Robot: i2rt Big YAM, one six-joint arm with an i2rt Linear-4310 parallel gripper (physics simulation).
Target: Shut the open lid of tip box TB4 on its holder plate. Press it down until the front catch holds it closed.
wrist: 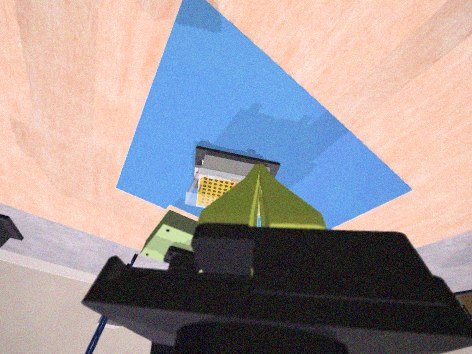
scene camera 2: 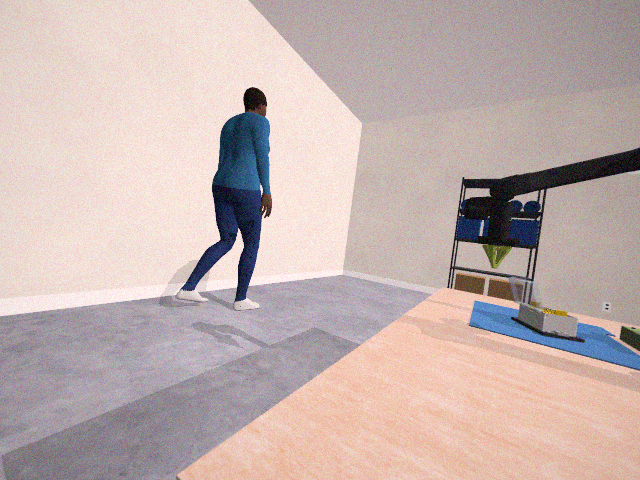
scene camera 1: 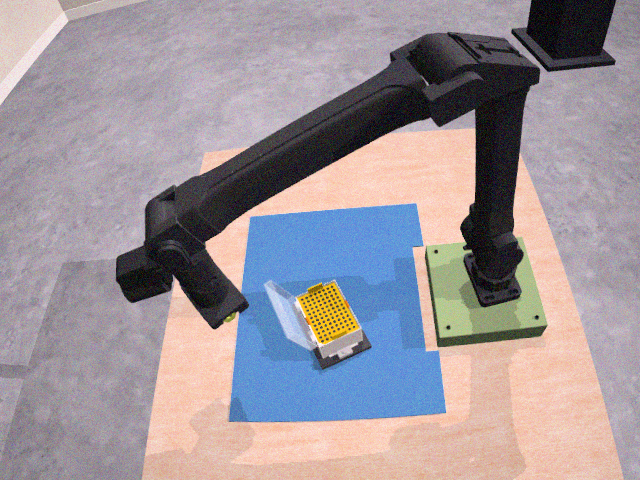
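Seen in the pictures: gripper, fingertip midpoint: (wrist: pixel 259 170) (scene camera 2: pixel 494 268) (scene camera 1: pixel 231 319); arm's base, origin of the base link: (wrist: pixel 186 256) (scene camera 1: pixel 491 277).
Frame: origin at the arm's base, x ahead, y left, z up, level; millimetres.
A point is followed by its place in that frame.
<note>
The tip box (scene camera 1: pixel 333 316) (scene camera 2: pixel 547 321) {x 348, y 73, z -6 mm} (wrist: pixel 215 190) {x 405, y 56, z 82 mm} is white-grey with a yellow perforated tip rack. It sits on a dark holder plate (scene camera 1: pixel 325 361) {x 353, y 82, z -36 mm} (wrist: pixel 271 167) {x 390, y -43, z -36 mm}. Its clear lid (scene camera 1: pixel 289 316) {x 400, y 17, z 46 mm} (scene camera 2: pixel 523 290) {x 405, y 39, z 69 mm} stands open, tilted up and outward on the left long side in scene camera 1; the fingers partly cover the box in the wrist view. A white tab (scene camera 1: pixel 345 352) {x 313, y 76, z -26 mm} shows on the box's lower short side. No label is readable. My gripper (scene camera 1: pixel 230 317) {x 488, y 46, z 124 mm} (scene camera 2: pixel 495 266) {x 488, y 46, z 124 mm} (wrist: pixel 259 170) {x 488, y 46, z 124 mm} is shut and empty, its yellow-green fingertips together, above and beyond the lid's outer side, apart from it.
A blue mat (scene camera 1: pixel 361 232) {x 225, y -211, z -44 mm} (scene camera 2: pixel 491 316) {x 464, y -27, z -44 mm} (wrist: pixel 165 125) {x 375, y 155, z -44 mm} lies under the holder plate on the wooden table (scene camera 1: pixel 330 444) {x 371, y 241, z -47 mm} (scene camera 2: pixel 413 403) {x 668, y 660, z -47 mm}. The arm's green base block (scene camera 1: pixel 447 294) {x 97, y 13, z -2 mm} (wrist: pixel 160 237) {x 69, y 92, z -2 mm} stands right of the mat. A person (scene camera 2: pixel 242 149) and a shelf rack (scene camera 2: pixel 478 182) are in the background.
</note>
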